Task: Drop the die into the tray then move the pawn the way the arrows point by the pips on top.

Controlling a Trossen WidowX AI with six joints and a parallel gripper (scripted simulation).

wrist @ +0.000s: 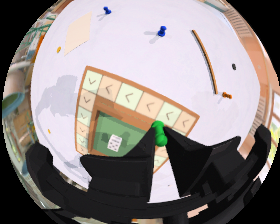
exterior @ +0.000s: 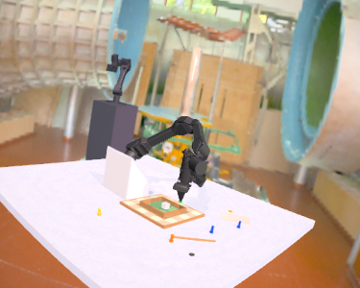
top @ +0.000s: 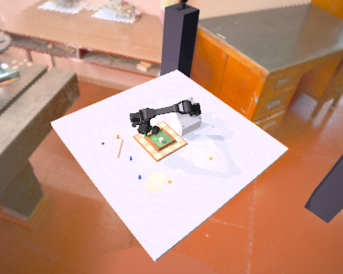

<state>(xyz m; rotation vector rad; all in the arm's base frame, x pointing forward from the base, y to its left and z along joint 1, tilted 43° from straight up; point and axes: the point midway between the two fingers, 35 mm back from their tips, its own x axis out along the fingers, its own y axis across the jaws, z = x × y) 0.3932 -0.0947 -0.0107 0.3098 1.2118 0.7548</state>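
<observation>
The white die lies 10 cm behind my gripper tip, 8 cm below it and 6 cm to the left of it. From my gripper tip the other things lie so: green tray (11 cm behind, 10 cm below, 4 cm to the left); then green pawn (1 cm above); then pale card (28 cm to the left, 17 cm ahead, 10 cm below).
</observation>
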